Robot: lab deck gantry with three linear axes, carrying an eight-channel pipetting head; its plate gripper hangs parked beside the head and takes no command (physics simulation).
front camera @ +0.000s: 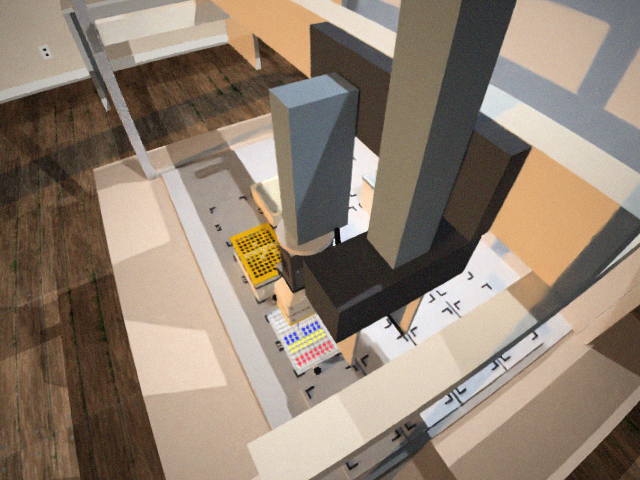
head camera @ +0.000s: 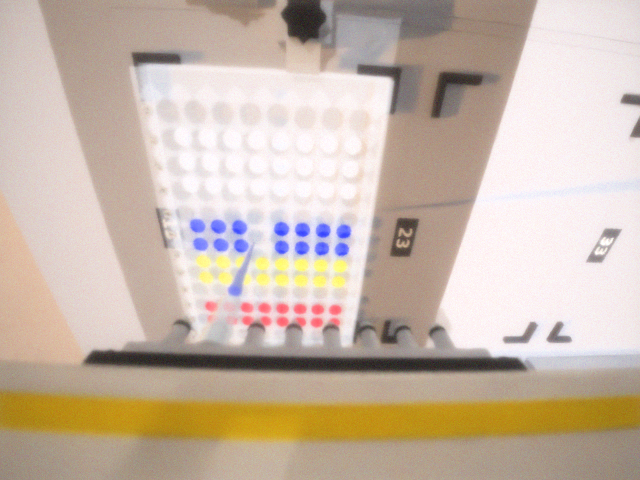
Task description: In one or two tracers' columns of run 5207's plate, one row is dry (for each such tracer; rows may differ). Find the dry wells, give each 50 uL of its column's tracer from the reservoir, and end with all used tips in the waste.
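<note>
The plate [front camera: 296,367] [head camera: 379,155] lies under the head. In the head view, both blue columns show a gap at the fourth well from the left; the yellow columns look filled. The tip partly covers the red ones. Three columns look white. One tip [head camera: 235,285] with blue liquid is on the second channel from the left, its end at the blue gap; its depth is unclear. The other channels look bare. The reservoir [front camera: 263,198] and yellow tip rack [front camera: 256,253] are partly behind the head. The parked plate gripper [front camera: 381,330] is open, its paddles apart. No run number is readable.
A pale box [front camera: 367,192] shows partly behind the head's column. A black knob [front camera: 317,370] [head camera: 303,19] sits at the plate's edge. Black corner marks and slot label 23 [head camera: 404,237] lie beside the plate. A frame beam [front camera: 372,382] crosses the front.
</note>
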